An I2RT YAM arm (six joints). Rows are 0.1 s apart.
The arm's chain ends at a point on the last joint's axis. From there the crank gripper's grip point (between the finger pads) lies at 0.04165 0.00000 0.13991 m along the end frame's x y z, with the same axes.
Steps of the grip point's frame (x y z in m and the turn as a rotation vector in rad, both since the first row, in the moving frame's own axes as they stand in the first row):
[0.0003 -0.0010 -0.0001 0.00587 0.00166 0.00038]
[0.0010 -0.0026 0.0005 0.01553 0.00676 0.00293]
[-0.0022 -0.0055 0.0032 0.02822 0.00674 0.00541]
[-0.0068 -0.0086 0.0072 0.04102 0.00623 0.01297]
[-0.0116 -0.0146 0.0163 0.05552 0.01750 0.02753]
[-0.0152 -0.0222 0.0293 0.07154 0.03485 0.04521]
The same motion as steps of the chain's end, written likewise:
[0.0001 -0.0002 0.0000 0.00587 0.00166 0.00038]
[0.0001 -0.0006 0.0008 0.01553 0.00676 0.00293]
[-0.0032 -0.0018 0.0035 0.02822 0.00674 0.00541]
[-0.0077 -0.0034 0.0076 0.04102 0.00623 0.01297]
[-0.0141 -0.0080 0.0172 0.05552 0.01750 0.02753]
[-0.0202 -0.0142 0.0311 0.07154 0.03485 0.04521]

